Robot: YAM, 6 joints.
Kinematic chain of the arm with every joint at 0, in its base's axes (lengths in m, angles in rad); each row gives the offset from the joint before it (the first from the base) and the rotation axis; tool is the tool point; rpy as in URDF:
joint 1: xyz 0 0 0.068 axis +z
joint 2: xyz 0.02 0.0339 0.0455 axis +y
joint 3: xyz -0.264 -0.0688 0 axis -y
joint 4: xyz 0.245 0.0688 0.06 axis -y
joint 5: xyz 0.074 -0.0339 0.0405 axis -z
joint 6: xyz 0.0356 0 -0.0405 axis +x
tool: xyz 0 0 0 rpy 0 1.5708 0
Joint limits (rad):
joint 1: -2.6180..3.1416
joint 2: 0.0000..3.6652
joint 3: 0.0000..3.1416
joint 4: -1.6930..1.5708
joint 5: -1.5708..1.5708
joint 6: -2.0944..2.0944
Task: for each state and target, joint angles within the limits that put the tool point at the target. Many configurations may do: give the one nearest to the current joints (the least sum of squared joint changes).
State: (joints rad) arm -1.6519 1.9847 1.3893 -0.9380 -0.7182 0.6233
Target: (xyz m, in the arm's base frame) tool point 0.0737 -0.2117 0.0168
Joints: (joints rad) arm -1.3400 2.2707 0.8928 -1.0013 -0.7141 0.6233
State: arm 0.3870 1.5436 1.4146 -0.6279 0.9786 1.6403
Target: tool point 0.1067 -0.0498 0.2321
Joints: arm -0.1732 0.8638 0.6594 -1.2237 1.0382 1.6403
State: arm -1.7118 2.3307 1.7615 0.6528 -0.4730 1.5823
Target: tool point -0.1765 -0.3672 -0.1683
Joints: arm -2.0557 2.9521 1.4227 0.5336 -0.4346 1.5823
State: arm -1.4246 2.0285 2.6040 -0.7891 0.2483 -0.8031
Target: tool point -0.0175 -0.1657 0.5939
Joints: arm -1.6132 1.4337 2.4561 -1.2226 0.2983 -0.8031
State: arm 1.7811 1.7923 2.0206 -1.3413 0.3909 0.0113
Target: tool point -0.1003 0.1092 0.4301
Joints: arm 2.3705 1.1921 1.7015 -1.6930 0.2386 0.0113
